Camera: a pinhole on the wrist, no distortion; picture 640 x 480 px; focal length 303.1 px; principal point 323.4 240.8 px. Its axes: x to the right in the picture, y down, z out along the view. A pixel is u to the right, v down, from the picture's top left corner.
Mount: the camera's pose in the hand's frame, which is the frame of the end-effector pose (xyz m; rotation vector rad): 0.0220 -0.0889 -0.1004 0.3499 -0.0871 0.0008
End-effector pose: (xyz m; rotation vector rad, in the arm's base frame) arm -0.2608 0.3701 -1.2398 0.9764 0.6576 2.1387
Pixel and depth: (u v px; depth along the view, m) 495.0 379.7 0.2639
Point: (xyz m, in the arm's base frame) -0.1472 0.5556 -1.1020
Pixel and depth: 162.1 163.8 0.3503
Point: 0.0837 0.4383 -1.4139
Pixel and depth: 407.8 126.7 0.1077
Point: -0.2289 0.5057 -1.3377
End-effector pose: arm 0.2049 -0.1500 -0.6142 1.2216 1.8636 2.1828
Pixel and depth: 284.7 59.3 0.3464
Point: 0.1402 0.0648 -0.9824
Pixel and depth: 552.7 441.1 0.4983
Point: 0.2692 0.4290 -0.4000
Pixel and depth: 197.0 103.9 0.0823
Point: 0.1273 -0.1480 -0.7513
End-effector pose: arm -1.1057 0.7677 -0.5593 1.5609 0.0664 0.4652
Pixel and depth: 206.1 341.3 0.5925
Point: -1.1519 0.2155 -0.7111
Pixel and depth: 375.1 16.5 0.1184
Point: -1.0295 0.8077 -0.7568
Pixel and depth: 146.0 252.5 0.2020
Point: -1.1457 0.6628 -0.7296
